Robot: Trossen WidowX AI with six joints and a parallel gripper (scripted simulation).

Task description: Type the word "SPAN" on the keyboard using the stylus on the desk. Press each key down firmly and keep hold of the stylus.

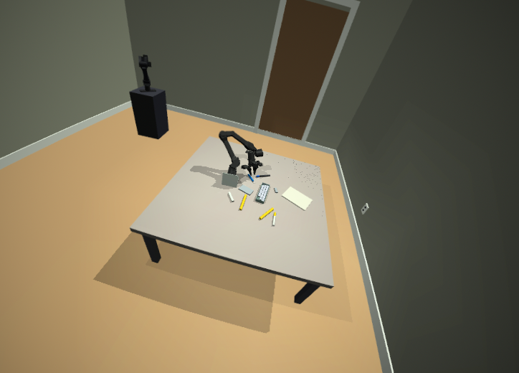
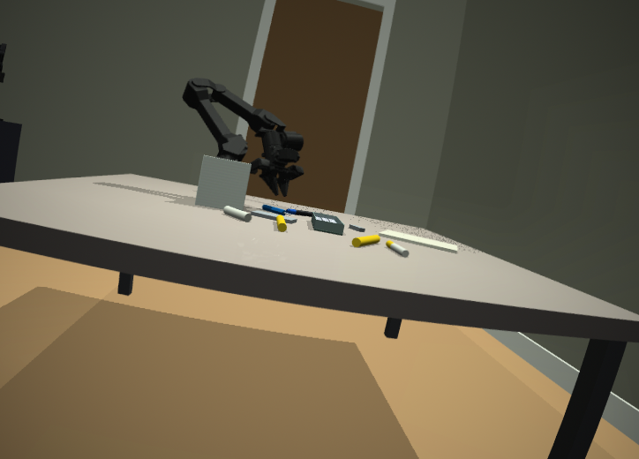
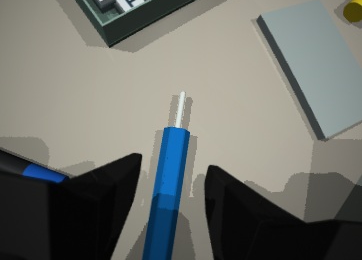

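My gripper tip is now 10 mm short of the blue stylus, 10 mm to the left of it and 50 mm above it. Round my gripper tip: blue pen (70 mm ahead, 70 mm to the left, 50 mm below); then cream pad (420 mm ahead, 110 mm to the right, 50 mm below); then flat grey slab (30 mm behind, 150 mm to the right, 50 mm below).
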